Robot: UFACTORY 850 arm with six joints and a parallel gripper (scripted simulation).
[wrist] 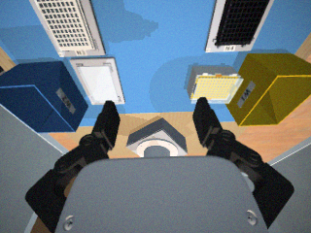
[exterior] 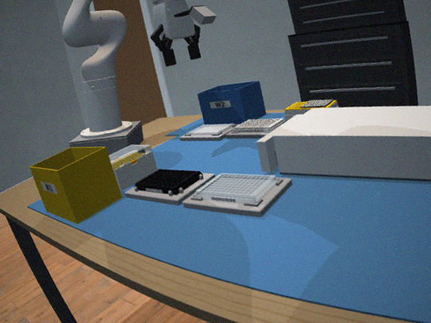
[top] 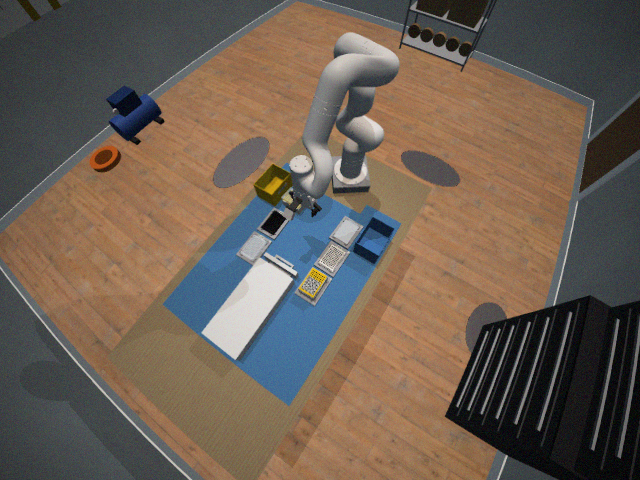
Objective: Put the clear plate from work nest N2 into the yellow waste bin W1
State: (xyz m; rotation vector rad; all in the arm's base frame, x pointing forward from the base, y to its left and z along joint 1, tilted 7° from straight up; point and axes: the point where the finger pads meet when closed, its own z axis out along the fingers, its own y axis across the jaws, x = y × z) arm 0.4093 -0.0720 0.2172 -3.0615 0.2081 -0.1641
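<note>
My hand is 200 mm short of the clear plate, 220 mm to the left of it and 240 mm above it. From my hand the other things lie so: black plate (30 mm ahead, 200 mm to the right, 240 mm below); then tip box (140 mm behind, 150 mm to the right, 210 mm below); then grey work nest (200 mm ahead, 220 mm to the right, 250 mm below).
</note>
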